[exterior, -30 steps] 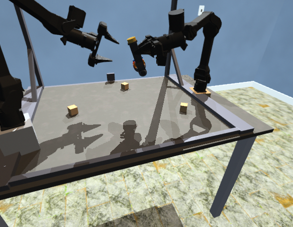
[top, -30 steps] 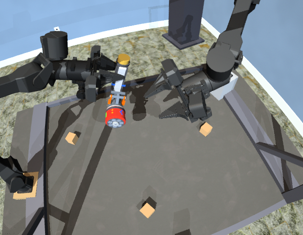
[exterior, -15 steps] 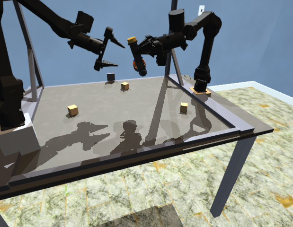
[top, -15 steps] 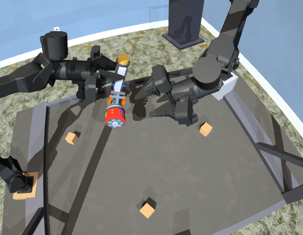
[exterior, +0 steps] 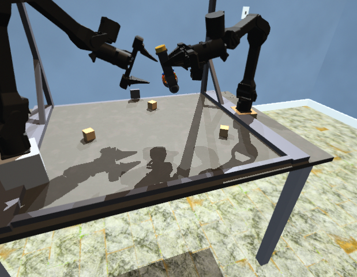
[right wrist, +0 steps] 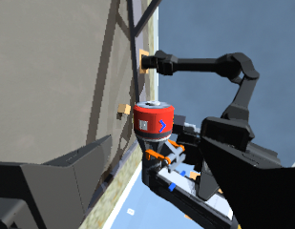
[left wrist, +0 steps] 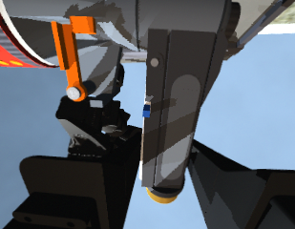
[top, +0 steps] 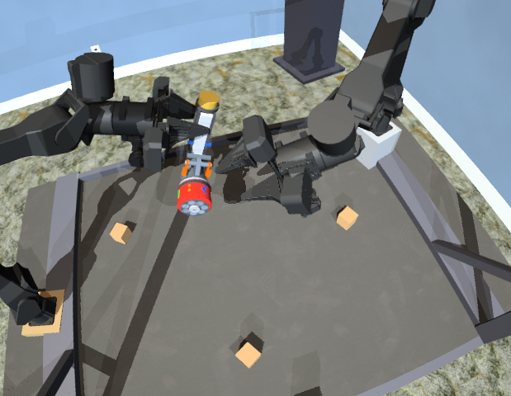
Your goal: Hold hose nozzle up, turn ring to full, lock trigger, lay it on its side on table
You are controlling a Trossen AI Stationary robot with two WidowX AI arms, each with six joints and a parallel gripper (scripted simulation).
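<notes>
Now: right hand 4 cm short of the red spray ring, 9 cm to the right of it and 4 cm above it.
</notes>
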